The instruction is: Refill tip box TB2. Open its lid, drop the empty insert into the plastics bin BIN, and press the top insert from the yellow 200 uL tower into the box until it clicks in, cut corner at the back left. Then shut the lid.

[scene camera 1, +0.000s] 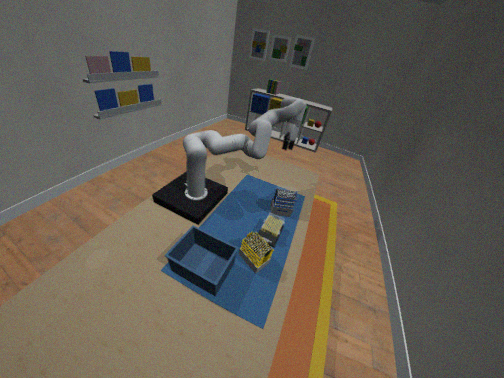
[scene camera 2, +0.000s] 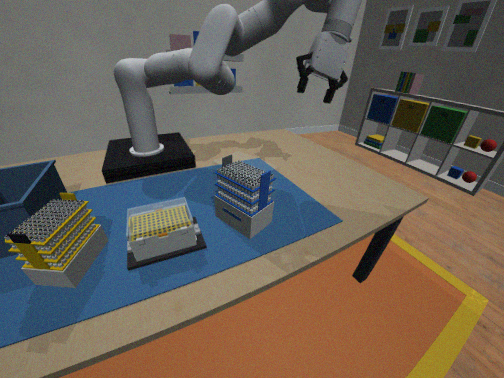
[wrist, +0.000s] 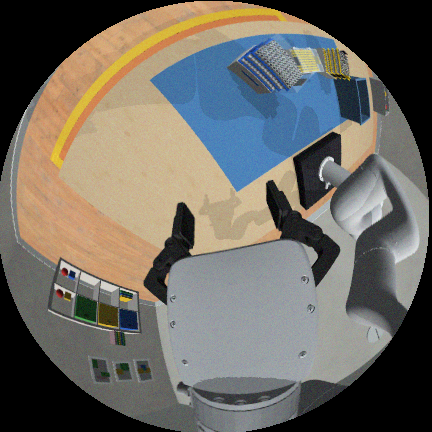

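Note:
My gripper (scene camera 1: 288, 147) (scene camera 2: 314, 96) (wrist: 226, 199) is open and empty, high above the far end of the table and away from the boxes. The tip box TB2 (scene camera 1: 272, 228) (scene camera 2: 164, 243) (wrist: 306, 60) stands on a dark holder between two towers. Its clear lid looks shut over a yellow insert. The yellow tower (scene camera 1: 256, 251) (scene camera 2: 64, 240) (wrist: 336, 62) holds several stacked yellow inserts with grey tips on a pale base. The plastics bin BIN (scene camera 1: 191, 271) (scene camera 2: 44, 189) (wrist: 345, 100) is a dark blue open tray beside the yellow tower; its floor shows no insert in scene camera 1.
A blue tower (scene camera 1: 284, 203) (scene camera 2: 244, 194) (wrist: 270, 65) stands on the other side of the box, on the blue mat (scene camera 1: 245, 300) (scene camera 2: 305, 217) (wrist: 215, 137). The arm's black base (scene camera 1: 172, 200) (scene camera 2: 175, 150) (wrist: 307, 192) sits behind the mat. A low shelf unit is beyond the table.

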